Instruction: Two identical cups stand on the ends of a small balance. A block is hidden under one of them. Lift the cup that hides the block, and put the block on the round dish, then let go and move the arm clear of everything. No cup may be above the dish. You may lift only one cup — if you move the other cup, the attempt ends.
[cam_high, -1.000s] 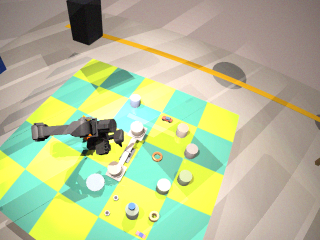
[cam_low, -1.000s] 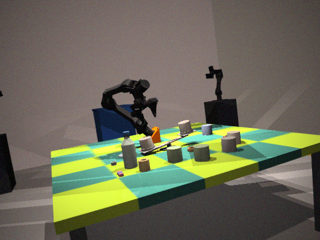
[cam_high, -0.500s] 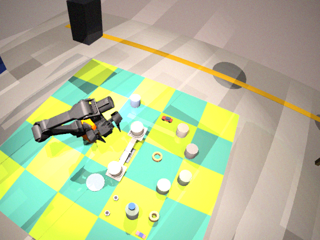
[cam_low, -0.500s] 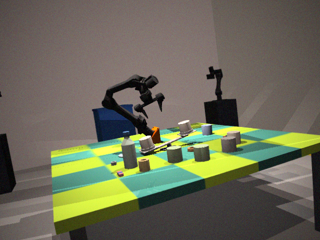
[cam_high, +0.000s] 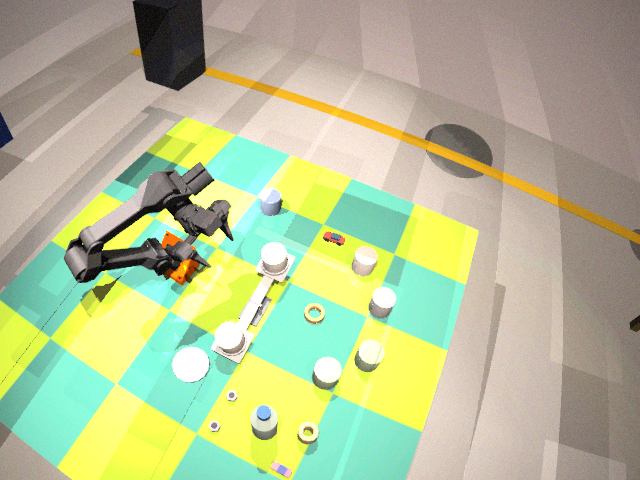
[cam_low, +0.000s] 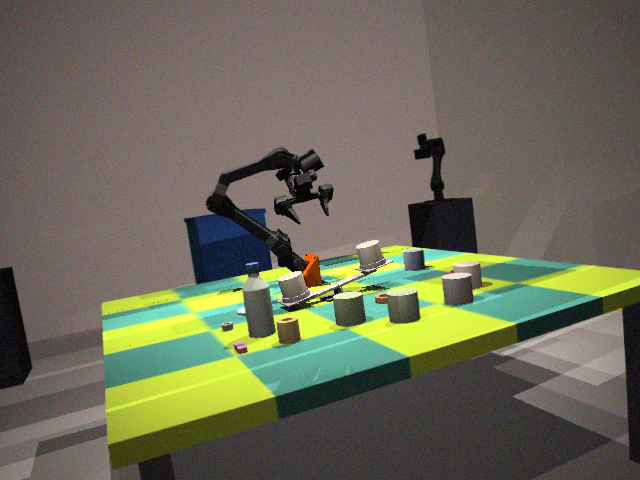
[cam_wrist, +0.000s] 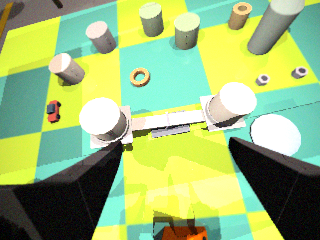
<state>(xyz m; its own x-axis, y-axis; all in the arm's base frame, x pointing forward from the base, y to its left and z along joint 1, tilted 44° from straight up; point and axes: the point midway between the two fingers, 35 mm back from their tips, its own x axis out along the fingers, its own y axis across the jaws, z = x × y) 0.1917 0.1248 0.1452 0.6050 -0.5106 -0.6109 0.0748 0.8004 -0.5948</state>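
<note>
The dark grey-green block lies 190 mm below my gripper tip, 120 mm to the right of it and 90 mm ahead of it. Also, from my gripper tip: blue-grey cylinder 360 mm to the left, 190 mm below, 90 mm behind; round dish 220 mm to the right, 220 mm below, 20 mm ahead; balance beam 190 mm below, 90 mm ahead, 10 mm to the left.
</note>
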